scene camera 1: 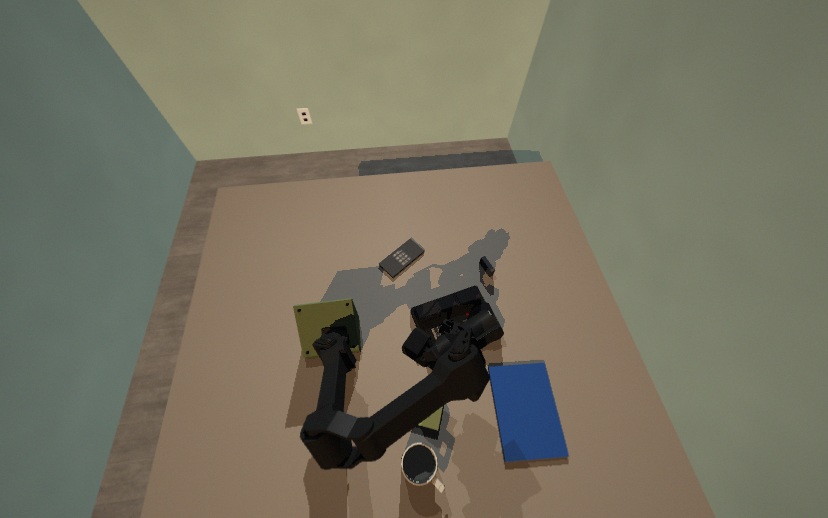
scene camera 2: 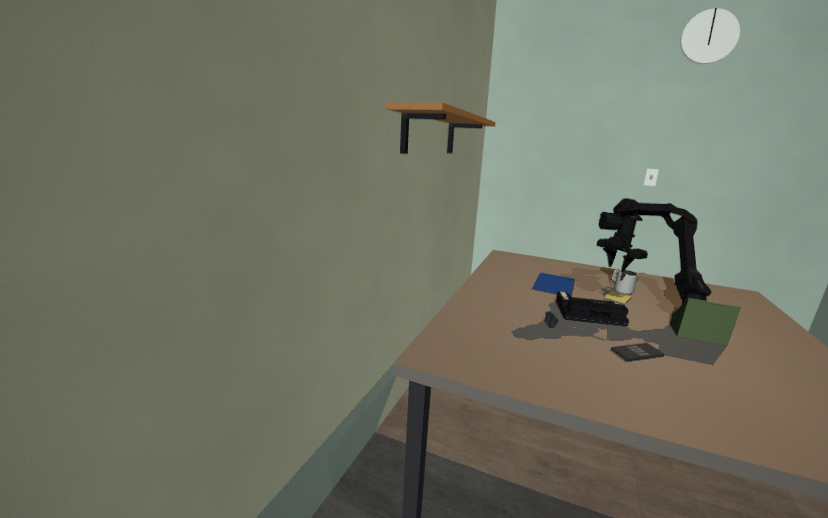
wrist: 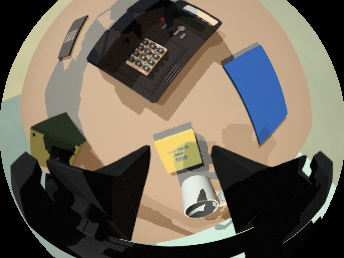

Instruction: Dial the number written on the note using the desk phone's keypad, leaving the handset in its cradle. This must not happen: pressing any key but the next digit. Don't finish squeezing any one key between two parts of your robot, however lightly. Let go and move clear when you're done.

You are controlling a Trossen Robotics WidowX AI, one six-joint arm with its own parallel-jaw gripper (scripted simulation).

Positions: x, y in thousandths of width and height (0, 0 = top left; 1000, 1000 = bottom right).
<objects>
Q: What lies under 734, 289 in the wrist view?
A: A blue book.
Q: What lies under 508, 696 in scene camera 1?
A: My gripper.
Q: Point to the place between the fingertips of my gripper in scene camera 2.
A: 745, 520
</objects>
